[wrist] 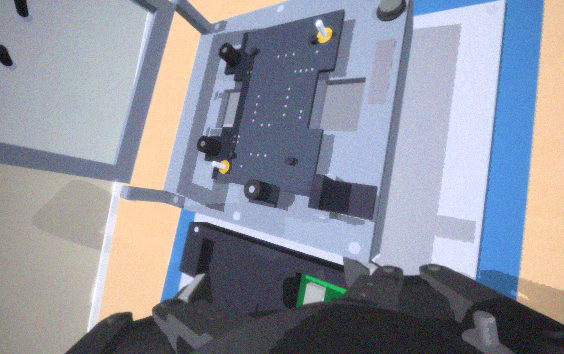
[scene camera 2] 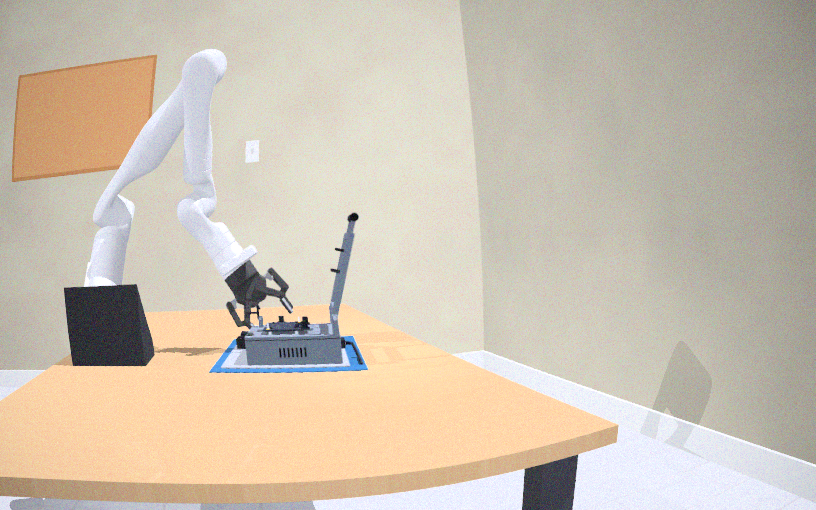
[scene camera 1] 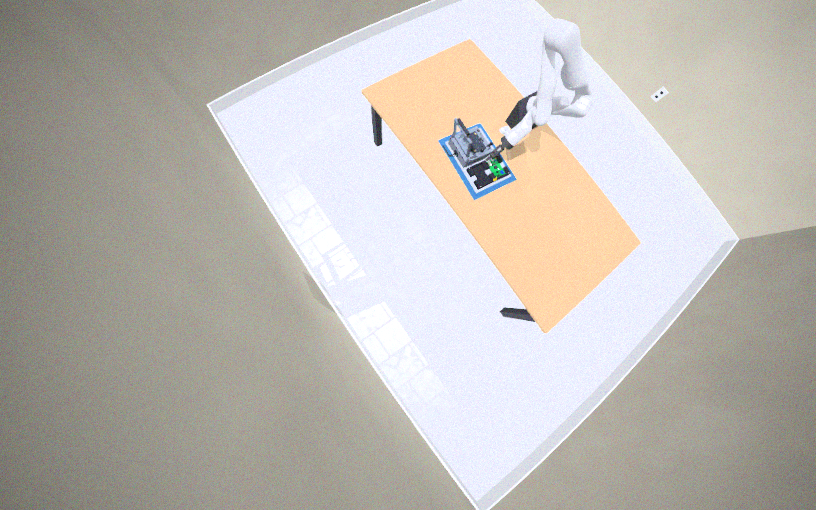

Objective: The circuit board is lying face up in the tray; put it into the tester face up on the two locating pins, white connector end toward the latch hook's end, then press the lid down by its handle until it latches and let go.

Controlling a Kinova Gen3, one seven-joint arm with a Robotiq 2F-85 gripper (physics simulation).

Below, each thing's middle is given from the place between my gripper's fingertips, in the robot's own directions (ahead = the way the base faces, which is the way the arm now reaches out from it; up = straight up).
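The latch hook (wrist: 353, 199) is 4 cm above my hand, 4 cm to the right of it and 5 cm behind it. I find the pin plate (wrist: 270, 148) 1 cm above my hand and 11 cm to the right of it. Then there is the lid (scene camera 2: 345, 251), which is 15 cm to the right of my hand, 13 cm above it and 11 cm ahead of it. Going by their middles, the lid is the farthest from my hand of the things named here.
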